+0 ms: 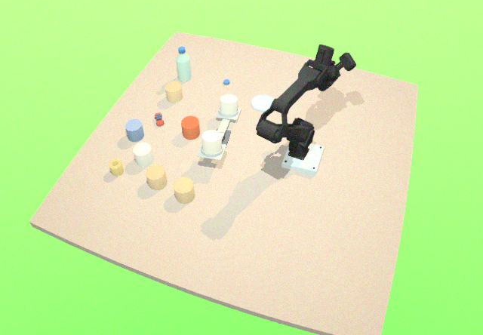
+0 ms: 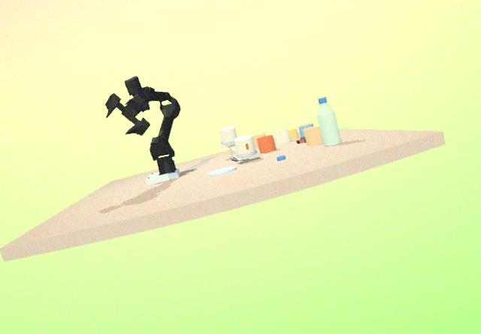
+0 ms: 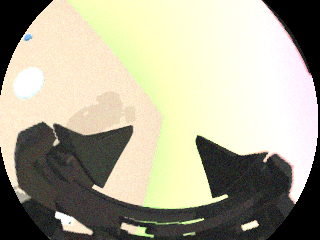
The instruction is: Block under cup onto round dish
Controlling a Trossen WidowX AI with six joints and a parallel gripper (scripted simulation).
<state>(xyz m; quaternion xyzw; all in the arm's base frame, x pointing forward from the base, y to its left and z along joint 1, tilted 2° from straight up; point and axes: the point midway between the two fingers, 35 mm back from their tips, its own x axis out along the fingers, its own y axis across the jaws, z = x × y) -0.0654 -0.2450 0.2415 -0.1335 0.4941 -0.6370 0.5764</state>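
Now: gripper tip 410 mm short of the pale green block, 210 mm above it and 200 mm to the right of it. Also, from my gripper tip: blue cap (520 mm ahead, 250 mm below, 10 mm to the left); then round dish (320 mm ahead, 250 mm below, 70 mm to the left); then orange cylinder (490 mm ahead, 380 mm to the left, 220 mm below).
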